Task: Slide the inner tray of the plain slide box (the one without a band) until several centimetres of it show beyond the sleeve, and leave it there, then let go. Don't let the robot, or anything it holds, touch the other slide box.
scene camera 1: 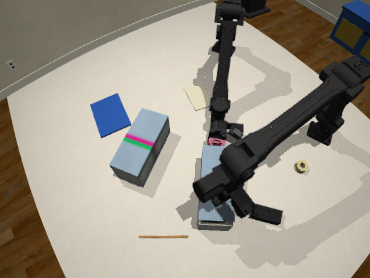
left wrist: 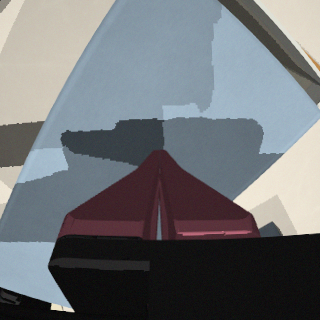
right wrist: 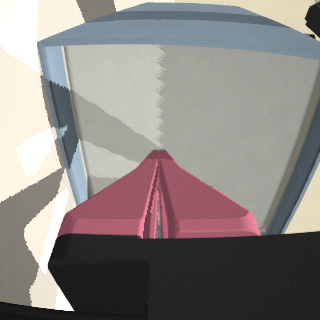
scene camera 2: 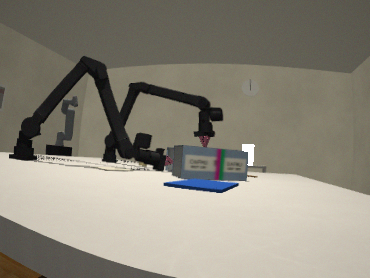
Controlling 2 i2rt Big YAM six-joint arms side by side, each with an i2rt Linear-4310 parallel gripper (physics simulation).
Labels:
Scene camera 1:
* blue sheet: 110,116
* pale blue sleeve: 207,211
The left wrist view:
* my left gripper: 158,159
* pale blue sleeve: 202,87
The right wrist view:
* my right gripper: 158,159
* pale blue sleeve: 248,32

